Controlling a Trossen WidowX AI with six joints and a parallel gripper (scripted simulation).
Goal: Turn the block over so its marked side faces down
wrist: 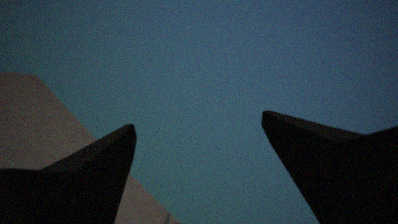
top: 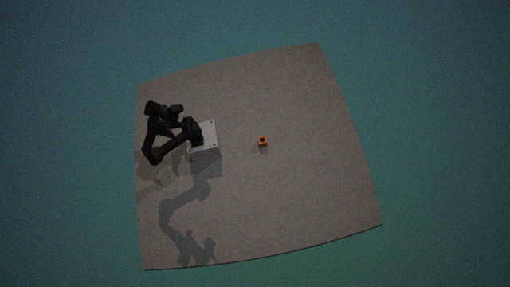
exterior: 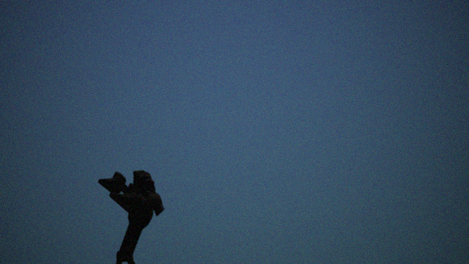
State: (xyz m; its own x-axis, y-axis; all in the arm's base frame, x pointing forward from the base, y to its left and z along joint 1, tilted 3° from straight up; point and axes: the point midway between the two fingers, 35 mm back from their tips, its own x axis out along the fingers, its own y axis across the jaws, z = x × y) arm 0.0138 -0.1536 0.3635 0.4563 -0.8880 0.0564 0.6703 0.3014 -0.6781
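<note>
Now: gripper tip 440 mm above the block, 310 mm short of it and 140 mm to the right of it.
</note>
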